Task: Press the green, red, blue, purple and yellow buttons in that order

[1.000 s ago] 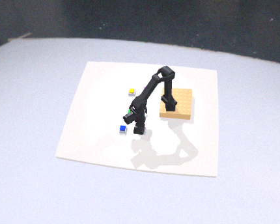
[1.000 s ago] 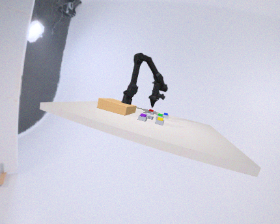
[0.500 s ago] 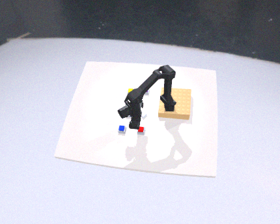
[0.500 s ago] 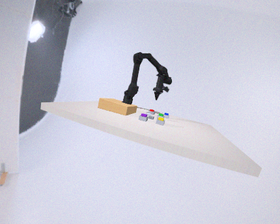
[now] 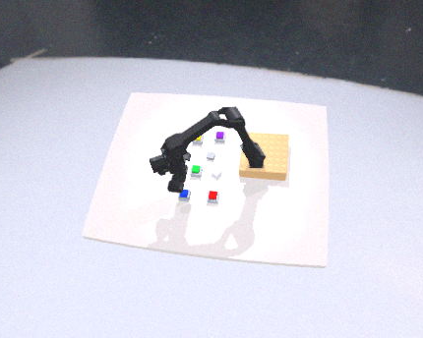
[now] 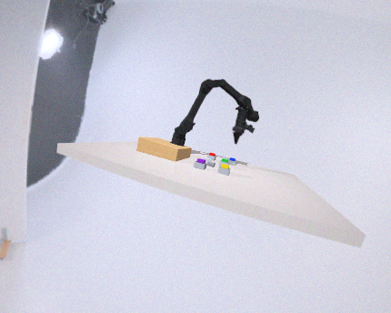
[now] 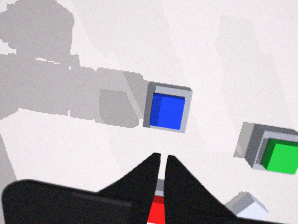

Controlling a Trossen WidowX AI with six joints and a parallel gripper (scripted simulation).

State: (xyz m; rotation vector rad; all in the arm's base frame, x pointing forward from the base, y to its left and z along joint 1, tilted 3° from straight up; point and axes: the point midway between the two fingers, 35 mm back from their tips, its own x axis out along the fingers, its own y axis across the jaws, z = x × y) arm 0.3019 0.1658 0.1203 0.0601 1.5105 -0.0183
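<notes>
The blue button lies 9 cm below my gripper tip. Round my gripper tip: green button (3 cm behind, 13 cm to the right, 9 cm below); then white block (13 cm behind, 13 cm to the right, 12 cm below); then red button (13 cm behind, 9 cm below).
</notes>
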